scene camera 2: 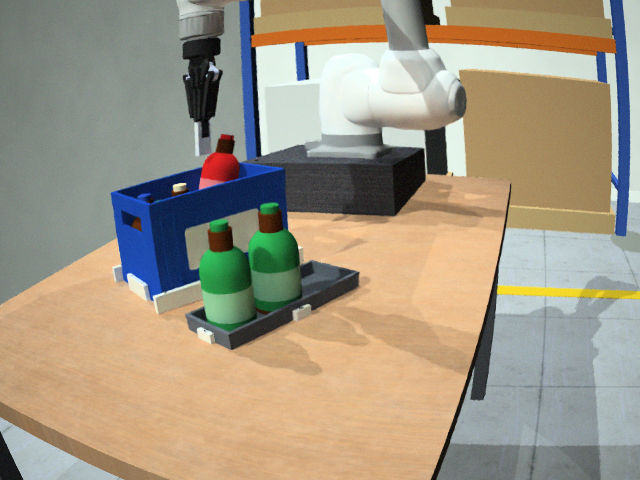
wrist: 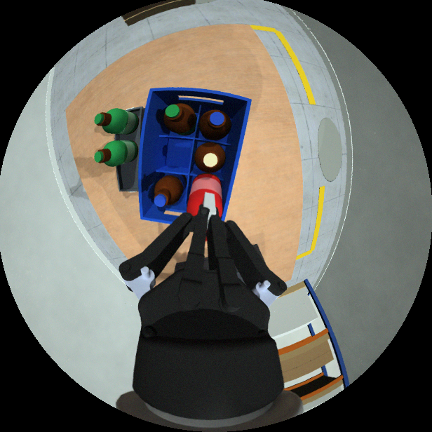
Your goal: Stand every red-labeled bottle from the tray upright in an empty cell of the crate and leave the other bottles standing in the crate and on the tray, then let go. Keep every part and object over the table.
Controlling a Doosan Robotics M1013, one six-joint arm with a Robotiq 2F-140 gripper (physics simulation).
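My gripper is shut and empty, its tips above the crate beside the red bottle's neck; the gap is hard to judge. The red-labeled bottle is in a corner cell of the blue crate. It rises well above the rim, higher than its neighbours, and leans slightly; the fingers hide its cap in the wrist view. Two green bottles stand on the dark tray.
Brown bottles with green, blue, cream and blue caps stand in other crate cells. Low white blocks edge the crate. The black robot base stands behind it.
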